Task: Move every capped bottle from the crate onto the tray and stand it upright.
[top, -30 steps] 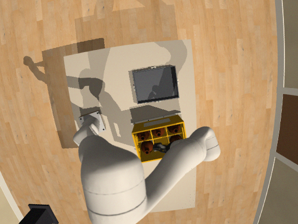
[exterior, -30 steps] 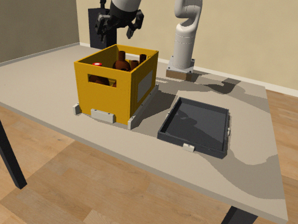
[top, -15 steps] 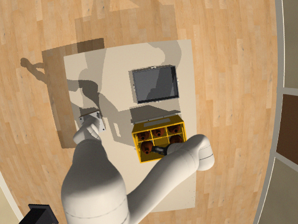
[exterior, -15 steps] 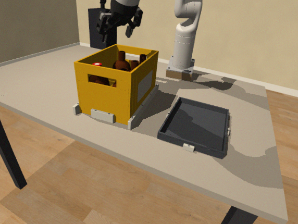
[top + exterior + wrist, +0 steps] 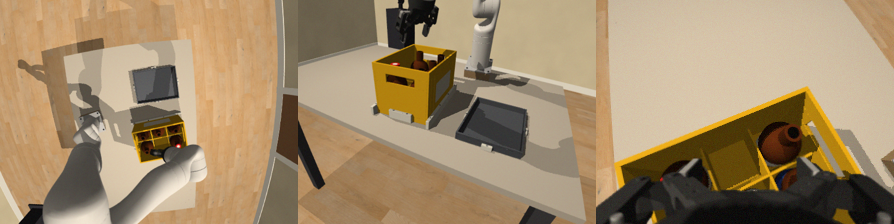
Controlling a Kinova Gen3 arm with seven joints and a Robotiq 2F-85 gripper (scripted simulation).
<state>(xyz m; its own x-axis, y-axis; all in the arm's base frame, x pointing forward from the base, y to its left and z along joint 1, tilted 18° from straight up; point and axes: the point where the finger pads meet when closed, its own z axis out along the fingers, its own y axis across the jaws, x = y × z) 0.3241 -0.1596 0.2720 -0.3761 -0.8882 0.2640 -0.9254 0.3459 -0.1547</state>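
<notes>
Right now the yellow crate is 150 mm below my hand and 20 mm to the left of it. Round my hand: dark grey tray (320 mm to the left, 220 mm below, 20 mm ahead).
</notes>
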